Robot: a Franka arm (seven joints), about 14 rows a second.
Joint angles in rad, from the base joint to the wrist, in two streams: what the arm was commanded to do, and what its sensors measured. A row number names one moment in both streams.
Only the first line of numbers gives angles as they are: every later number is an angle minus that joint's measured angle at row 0.
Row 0, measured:
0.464, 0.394, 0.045, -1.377, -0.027, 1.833, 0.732
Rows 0 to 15, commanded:
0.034, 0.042, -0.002, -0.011, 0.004, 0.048, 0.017
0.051, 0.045, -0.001, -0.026, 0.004, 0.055, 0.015
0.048, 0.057, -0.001, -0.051, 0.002, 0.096, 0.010
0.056, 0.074, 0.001, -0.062, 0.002, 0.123, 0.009
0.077, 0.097, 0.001, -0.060, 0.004, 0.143, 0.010
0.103, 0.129, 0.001, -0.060, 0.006, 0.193, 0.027
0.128, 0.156, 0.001, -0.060, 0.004, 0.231, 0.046
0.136, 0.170, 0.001, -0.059, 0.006, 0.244, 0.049
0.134, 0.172, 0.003, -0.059, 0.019, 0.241, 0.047
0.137, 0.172, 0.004, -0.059, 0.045, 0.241, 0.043
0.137, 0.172, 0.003, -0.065, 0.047, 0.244, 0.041
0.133, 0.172, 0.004, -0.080, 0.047, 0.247, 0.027
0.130, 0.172, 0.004, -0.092, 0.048, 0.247, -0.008
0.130, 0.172, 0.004, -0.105, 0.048, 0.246, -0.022
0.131, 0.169, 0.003, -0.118, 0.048, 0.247, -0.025
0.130, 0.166, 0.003, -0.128, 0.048, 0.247, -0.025
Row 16, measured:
0.141, 0.182, -0.003, -0.087, 0.027, 0.234, 0.007
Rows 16 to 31, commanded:
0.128, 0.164, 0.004, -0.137, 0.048, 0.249, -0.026
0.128, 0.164, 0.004, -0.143, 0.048, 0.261, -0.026
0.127, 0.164, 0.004, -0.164, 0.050, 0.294, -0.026
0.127, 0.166, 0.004, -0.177, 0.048, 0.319, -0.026
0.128, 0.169, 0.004, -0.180, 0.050, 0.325, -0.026
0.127, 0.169, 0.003, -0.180, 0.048, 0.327, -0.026
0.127, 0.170, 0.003, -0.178, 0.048, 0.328, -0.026
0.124, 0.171, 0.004, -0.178, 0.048, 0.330, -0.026
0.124, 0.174, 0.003, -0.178, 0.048, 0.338, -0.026
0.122, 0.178, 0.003, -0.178, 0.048, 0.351, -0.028
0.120, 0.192, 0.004, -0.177, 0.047, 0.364, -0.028
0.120, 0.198, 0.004, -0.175, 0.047, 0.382, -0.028
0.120, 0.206, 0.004, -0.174, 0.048, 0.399, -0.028
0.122, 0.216, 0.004, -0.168, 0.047, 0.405, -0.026
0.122, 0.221, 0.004, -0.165, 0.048, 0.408, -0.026
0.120, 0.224, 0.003, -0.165, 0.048, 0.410, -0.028
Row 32, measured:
0.133, 0.212, -0.004, -0.169, 0.028, 0.389, 0.004
